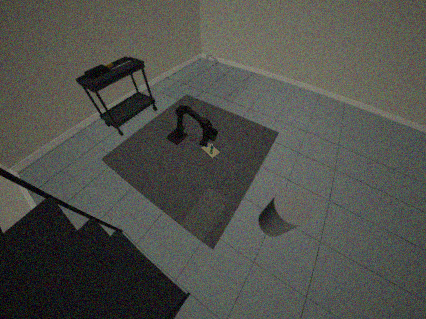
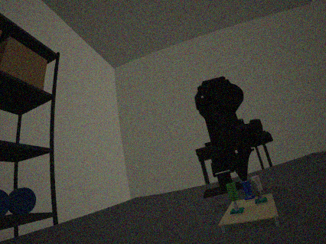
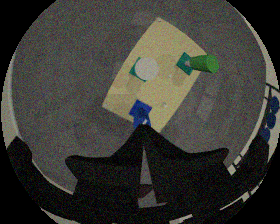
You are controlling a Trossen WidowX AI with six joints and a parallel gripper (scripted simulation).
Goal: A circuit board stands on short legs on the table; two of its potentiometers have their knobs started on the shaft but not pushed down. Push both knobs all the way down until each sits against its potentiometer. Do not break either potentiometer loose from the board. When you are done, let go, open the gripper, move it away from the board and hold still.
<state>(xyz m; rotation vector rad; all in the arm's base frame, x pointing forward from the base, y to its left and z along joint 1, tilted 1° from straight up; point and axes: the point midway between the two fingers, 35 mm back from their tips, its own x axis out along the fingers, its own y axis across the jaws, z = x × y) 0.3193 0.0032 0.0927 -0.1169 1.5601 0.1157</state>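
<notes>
My gripper tip is now 2 cm above the blue knob. Also, from my gripper tip: green knob (8 cm ahead, 5 cm to the right).
</notes>
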